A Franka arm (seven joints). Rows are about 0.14 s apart.
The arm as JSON. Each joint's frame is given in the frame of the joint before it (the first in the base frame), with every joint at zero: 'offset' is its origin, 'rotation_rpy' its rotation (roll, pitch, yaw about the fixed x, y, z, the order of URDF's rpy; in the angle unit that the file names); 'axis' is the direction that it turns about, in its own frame. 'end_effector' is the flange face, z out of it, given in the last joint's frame.
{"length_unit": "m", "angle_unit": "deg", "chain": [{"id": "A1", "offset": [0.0, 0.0, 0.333], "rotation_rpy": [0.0, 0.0, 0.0], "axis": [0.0, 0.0, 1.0]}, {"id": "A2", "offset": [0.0, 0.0, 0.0], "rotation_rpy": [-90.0, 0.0, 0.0], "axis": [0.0, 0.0, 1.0]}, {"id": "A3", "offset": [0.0, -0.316, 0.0], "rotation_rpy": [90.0, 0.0, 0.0], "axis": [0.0, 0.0, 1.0]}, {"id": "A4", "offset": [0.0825, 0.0, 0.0], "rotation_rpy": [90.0, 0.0, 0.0], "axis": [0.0, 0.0, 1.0]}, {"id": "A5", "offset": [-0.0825, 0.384, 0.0], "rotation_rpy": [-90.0, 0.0, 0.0], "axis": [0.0, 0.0, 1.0]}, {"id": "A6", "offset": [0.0, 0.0, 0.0], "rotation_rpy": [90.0, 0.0, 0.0], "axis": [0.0, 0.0, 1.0]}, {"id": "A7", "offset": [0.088, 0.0, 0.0], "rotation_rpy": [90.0, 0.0, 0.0], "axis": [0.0, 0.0, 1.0]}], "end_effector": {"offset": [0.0, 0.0, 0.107], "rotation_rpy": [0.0, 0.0, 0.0]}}
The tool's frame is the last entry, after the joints.
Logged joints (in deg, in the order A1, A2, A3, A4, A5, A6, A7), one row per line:
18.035 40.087 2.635 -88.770 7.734 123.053 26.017
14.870 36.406 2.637 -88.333 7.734 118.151 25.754
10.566 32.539 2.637 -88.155 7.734 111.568 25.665
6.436 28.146 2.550 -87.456 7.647 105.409 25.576
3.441 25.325 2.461 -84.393 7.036 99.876 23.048
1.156 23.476 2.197 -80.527 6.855 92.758 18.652
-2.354 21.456 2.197 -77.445 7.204 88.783 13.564
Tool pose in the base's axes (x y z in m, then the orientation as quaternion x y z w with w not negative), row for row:
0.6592 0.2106 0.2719 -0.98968 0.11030 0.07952 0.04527
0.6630 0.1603 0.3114 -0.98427 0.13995 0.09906 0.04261
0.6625 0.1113 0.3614 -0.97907 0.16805 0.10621 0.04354
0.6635 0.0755 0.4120 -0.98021 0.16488 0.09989 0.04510
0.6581 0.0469 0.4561 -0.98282 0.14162 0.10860 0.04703
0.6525 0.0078 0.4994 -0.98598 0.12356 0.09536 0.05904
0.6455 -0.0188 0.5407 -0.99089 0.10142 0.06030 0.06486
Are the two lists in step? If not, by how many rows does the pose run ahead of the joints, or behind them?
The pose runs 1 row ahead of the joints: the pose in row i belongs to the joints in row i + 1.
